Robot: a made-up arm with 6 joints.
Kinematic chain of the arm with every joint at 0, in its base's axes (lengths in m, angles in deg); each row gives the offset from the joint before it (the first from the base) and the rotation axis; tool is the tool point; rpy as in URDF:
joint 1: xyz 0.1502 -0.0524 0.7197 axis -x
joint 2: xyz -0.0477 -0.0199 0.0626 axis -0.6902 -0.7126 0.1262
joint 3: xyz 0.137 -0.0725 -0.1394 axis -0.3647 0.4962 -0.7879
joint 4: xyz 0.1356 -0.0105 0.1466 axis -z
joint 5: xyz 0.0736 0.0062 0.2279 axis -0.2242 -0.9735 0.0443
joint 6: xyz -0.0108 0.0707 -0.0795 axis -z
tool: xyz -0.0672 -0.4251 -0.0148 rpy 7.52 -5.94 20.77
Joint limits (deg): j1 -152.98..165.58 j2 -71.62..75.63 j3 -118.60..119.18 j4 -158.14..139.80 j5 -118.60..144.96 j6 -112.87..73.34
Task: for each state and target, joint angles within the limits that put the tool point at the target. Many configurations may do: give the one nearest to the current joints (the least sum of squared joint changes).
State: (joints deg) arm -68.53 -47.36 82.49 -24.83 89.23 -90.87
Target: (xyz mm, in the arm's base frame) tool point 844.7 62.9 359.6
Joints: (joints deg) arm -64.46 -53.75 74.89 -25.56 109.19 -76.46
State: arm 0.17 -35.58 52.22 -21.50 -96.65 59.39
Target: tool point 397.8 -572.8 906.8
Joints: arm -18.52 -24.78 21.46 -8.69 -75.56 31.12
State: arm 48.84 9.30 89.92 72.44 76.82 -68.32
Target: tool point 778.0 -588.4 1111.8
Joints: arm 25.09 -16.80 102.06 56.39 80.96 -98.15
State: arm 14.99 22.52 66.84 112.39 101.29 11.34
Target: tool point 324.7 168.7 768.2
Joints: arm 21.58 21.12 71.18 121.26 94.27 22.48
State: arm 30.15 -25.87 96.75 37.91 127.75 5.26
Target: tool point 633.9 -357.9 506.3
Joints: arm 16.35 -64.63 119.18 40.30 129.77 -24.76
